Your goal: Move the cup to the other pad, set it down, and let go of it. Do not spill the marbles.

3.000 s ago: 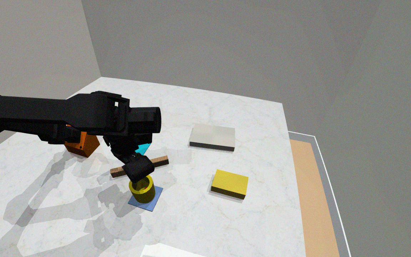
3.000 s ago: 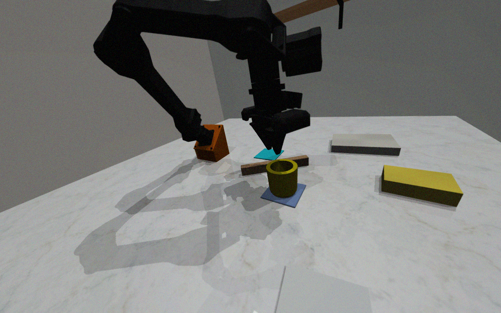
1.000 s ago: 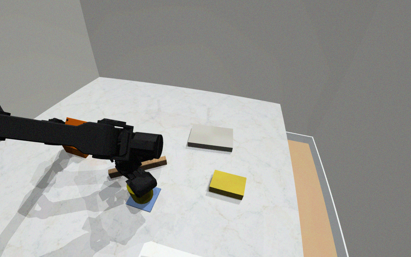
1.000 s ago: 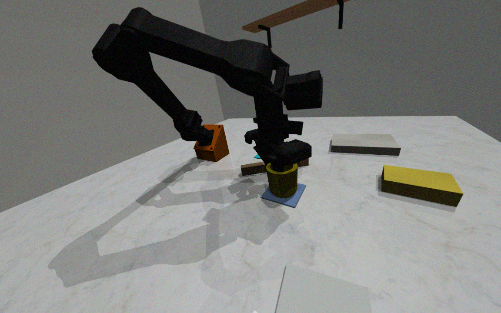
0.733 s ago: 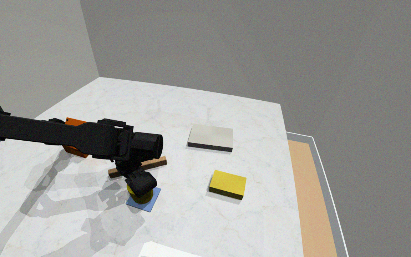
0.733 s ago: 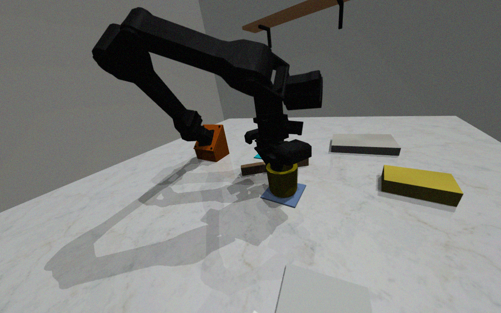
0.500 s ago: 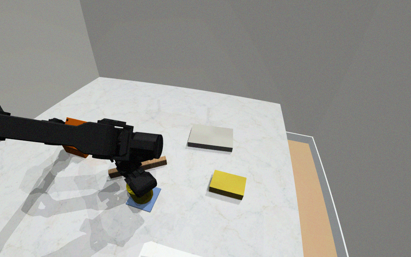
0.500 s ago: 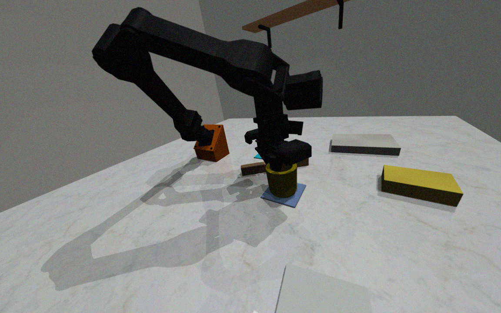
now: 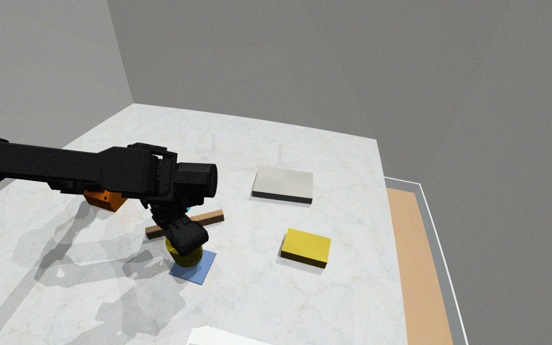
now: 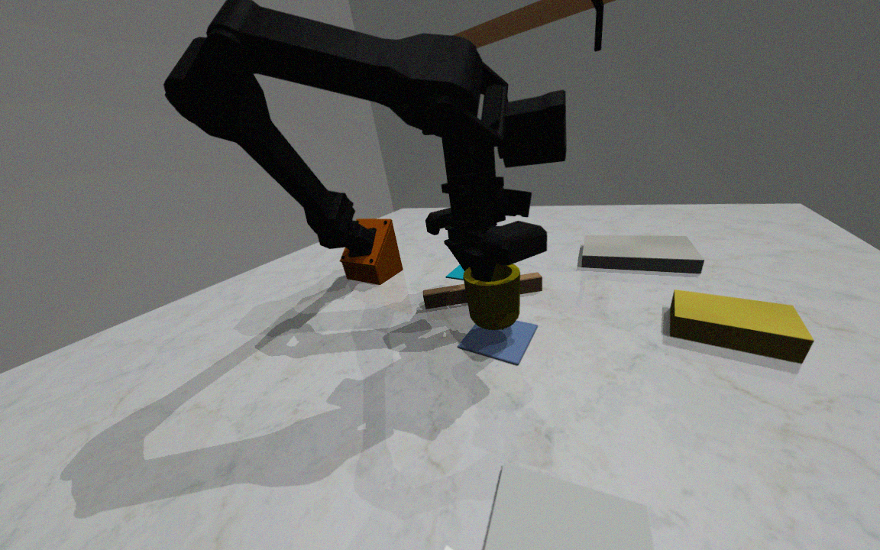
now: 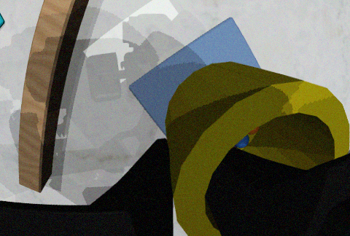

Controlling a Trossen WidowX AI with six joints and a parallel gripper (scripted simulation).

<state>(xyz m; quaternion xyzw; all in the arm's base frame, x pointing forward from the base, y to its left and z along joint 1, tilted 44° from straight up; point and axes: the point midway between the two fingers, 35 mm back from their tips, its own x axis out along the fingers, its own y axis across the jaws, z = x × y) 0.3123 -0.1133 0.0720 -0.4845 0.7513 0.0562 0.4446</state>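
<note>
My gripper tip is now 18 cm to the right of the teal pad, 8 cm past it and 7 cm above it. The rest, counted from my gripper tip: wooden bar 8 cm to the left, 6 cm below, 3 cm behind; yellow block 29 cm ahead, 5 cm to the left, 5 cm below; yellow cup 2 cm to the right, 2 cm ahead.
</note>
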